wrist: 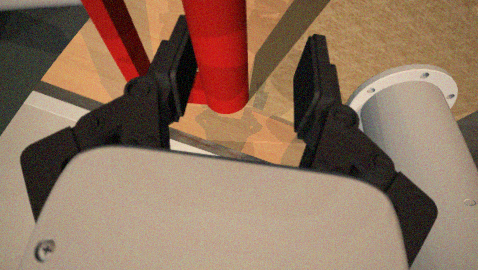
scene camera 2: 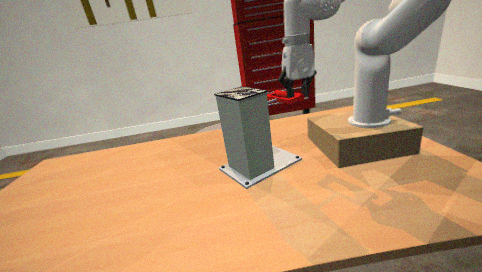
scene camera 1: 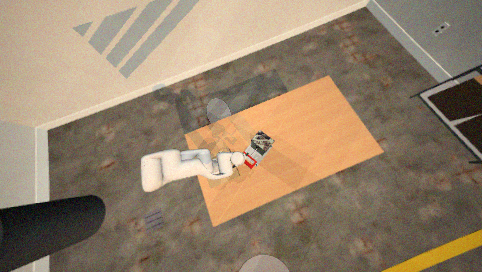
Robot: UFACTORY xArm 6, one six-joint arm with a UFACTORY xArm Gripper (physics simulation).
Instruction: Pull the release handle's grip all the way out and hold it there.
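Observation:
The release handle's red grip [scene camera 1: 251,165] [scene camera 2: 279,94] [wrist: 222,60] stands out from the upper side of a tall grey-green housing [scene camera 2: 245,135], with thin rods between them. The housing's dark patterned top [scene camera 1: 262,142] shows in scene camera 1. My gripper [scene camera 2: 297,94] [wrist: 249,47] is shut on the grip with its fingers wide apart. In the wrist view the round red bar lies close to the left finger, and a gap shows to the right finger. In scene camera 1 the fingers are mostly hidden under the white wrist.
The housing stands on a white base plate [scene camera 2: 287,156] with dark bolts, on the wooden table [scene camera 1: 320,125] [scene camera 2: 125,200]. The arm's base stands on a wooden block [scene camera 2: 377,147] to the right. A red tool cabinet [scene camera 2: 260,55] stands behind, by the wall.

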